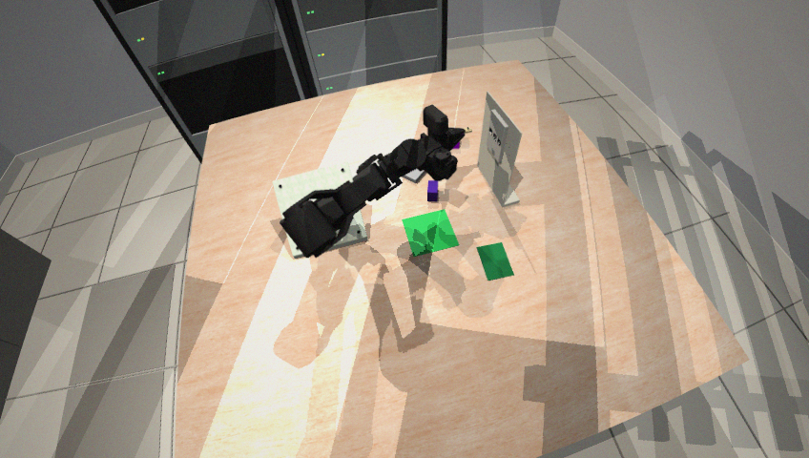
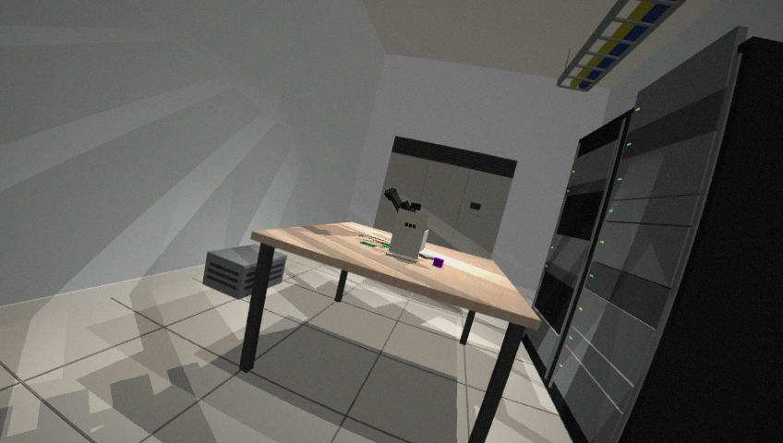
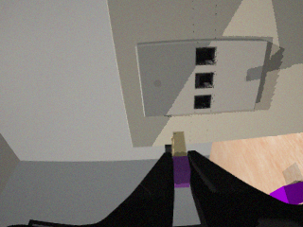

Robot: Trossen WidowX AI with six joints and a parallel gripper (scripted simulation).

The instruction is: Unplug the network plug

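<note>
My gripper tip is 110 mm past the green marked square, 120 mm to the left of it and 220 mm above it. The rest, counted from my gripper tip: flat grey block: 120 mm behind, 120 mm to the left, 210 mm below; then upright grey panel: 100 mm ahead, 100 mm below; then network plug: right at my gripper tip.
</note>
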